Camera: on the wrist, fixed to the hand. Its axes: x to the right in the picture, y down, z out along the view.
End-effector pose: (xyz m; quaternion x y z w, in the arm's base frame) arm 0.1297 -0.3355 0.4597 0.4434 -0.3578 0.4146 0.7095
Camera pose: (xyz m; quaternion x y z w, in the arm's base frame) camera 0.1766 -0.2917 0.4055 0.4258 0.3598 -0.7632 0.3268
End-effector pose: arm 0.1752 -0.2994 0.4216 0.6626 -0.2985 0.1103 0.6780
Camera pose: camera 0.2056 -0.2363 0.3753 0.3173 0.5695 -0.7578 0.0278
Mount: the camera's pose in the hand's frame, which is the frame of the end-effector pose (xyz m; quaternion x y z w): -0.0168 -0.0490 -0.0661 -0.0333 0.1427 0.9889 0.0245
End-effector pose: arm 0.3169 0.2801 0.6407 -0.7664 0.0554 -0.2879 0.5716
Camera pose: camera 0.2577 0.2479 0.6908 0.0581 0.8504 0.4507 0.2653
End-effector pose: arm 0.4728 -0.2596 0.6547 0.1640 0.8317 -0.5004 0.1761
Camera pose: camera 0.4571 -0.2242 0.7292 0.8920 -0.1000 0.2130 0.3859
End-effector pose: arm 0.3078 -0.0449 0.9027 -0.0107 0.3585 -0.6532 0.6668
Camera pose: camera 0.2348 -0.0073 0.8851 0.4253 0.1363 0.6538 0.6108
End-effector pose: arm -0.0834 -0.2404 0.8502 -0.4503 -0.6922 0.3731 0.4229
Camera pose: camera -0.0336 -0.2627 0.9140 0.7629 -0.4763 -0.3400 0.2748
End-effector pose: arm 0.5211 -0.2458 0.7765 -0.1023 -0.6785 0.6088 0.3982
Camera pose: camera 0.5931 -0.2187 0.8101 0.7736 -0.1211 -0.3715 0.4989
